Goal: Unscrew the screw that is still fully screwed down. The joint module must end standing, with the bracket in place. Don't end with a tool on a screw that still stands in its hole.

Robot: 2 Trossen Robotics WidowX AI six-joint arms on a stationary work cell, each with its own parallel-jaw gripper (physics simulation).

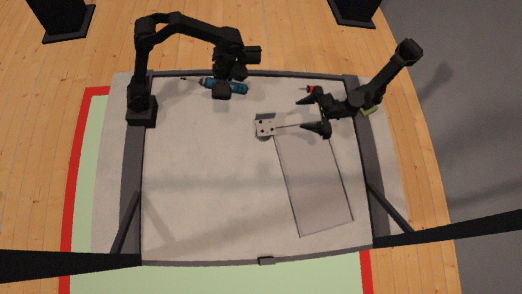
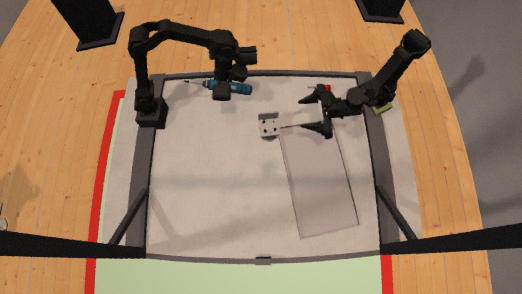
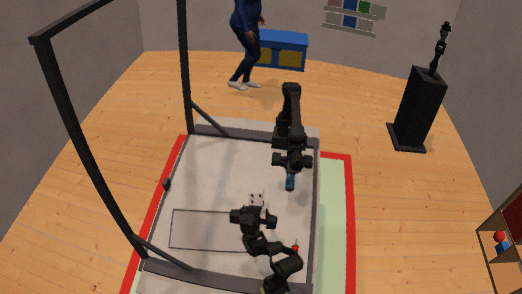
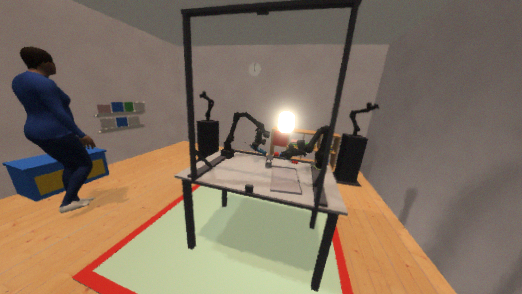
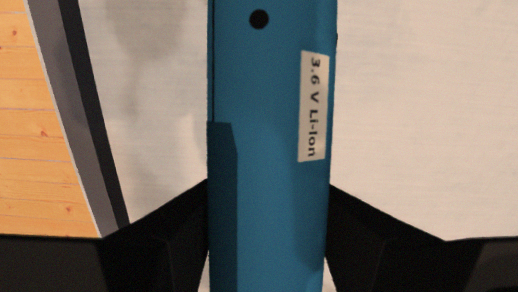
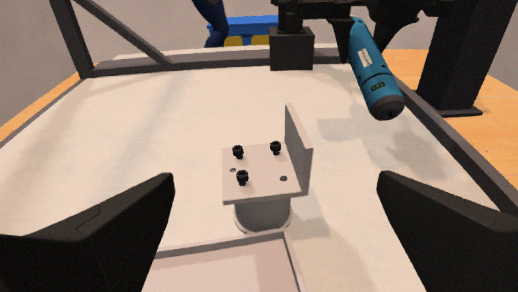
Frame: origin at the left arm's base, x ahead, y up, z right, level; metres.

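Seen in the pictures: left gripper, between the fingertips: [image 2: 221, 88] [image 4: 255, 150] [image 5: 264, 189] [image 6: 357, 62]; right gripper, between the fingertips: [image 1: 297, 114] [image 2: 299, 113] [image 4: 280, 154] [image 6: 277, 182]; left arm's base, origin of its link: [image 1: 139, 106] [image 2: 148, 108] [image 3: 282, 132] [image 4: 227, 149] [image 6: 290, 30]; right arm's base, origin of its link: [image 4: 319, 167].
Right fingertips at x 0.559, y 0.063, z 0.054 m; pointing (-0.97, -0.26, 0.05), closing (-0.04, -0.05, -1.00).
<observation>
Pixels of each thing's top centre, then the offset from my right fingertips to it. "pt": a spot on its surface instead.
- joint module, centre of its top: [image 6: 260, 168] dx -0.097, dy -0.080, dz +0.011 m
- smaller hole, a spot on its surface: [image 6: 233, 170] pt dx -0.095, dy -0.080, dz +0.036 m
- tiny dark thing, centre of its top: [image 1: 182, 77] [image 2: 186, 80] dx -0.392, dy +0.029, dz -0.115 m
- red screwdriver, centre of its top: [image 2: 319, 85] [image 1: 310, 87] [image 3: 295, 246] dx +0.108, dy -0.114, dz -0.198 m
- shallow pinkish tray, centre of its top: [image 2: 318, 175] [image 1: 314, 174] [image 3: 213, 229] [image 4: 284, 177] dx +0.082, dy -0.128, dz +0.173 m
The joint module [image 6: 262, 215] stands upright with the bracket [image 1: 266, 125] [image 2: 270, 125] [image 3: 256, 195] [image 6: 262, 167] on top. Three black screws [image 6: 238, 151] [image 6: 275, 146] [image 6: 242, 176] stand raised in the bracket. Its front right hole [image 6: 283, 178] and a smaller hole [image 6: 233, 170] are open. My left gripper [image 1: 226, 84] [image 2: 230, 84] [image 5: 264, 189] is shut on the blue electric screwdriver [image 1: 240, 88] [image 2: 244, 89] [image 3: 290, 183] [image 5: 270, 100] [image 6: 367, 65], apart from the module. A tiny dark thing [image 1: 183, 78] [image 2: 186, 81] shows at its bit tip, too small to identify. My right gripper [image 1: 299, 115] [image 2: 299, 114] [image 6: 277, 182] is open and empty, back from the module.
A red screwdriver [image 1: 311, 89] [image 2: 328, 87] [image 3: 295, 248] lies near the table's back edge, beside the right gripper. A shallow pinkish tray [image 1: 315, 185] [image 2: 320, 185] [image 3: 200, 230] [image 6: 215, 270] lies beside the module. Dark frame posts rise around the table. A person [image 3: 246, 30] [image 4: 45, 110] stands beyond it.
</observation>
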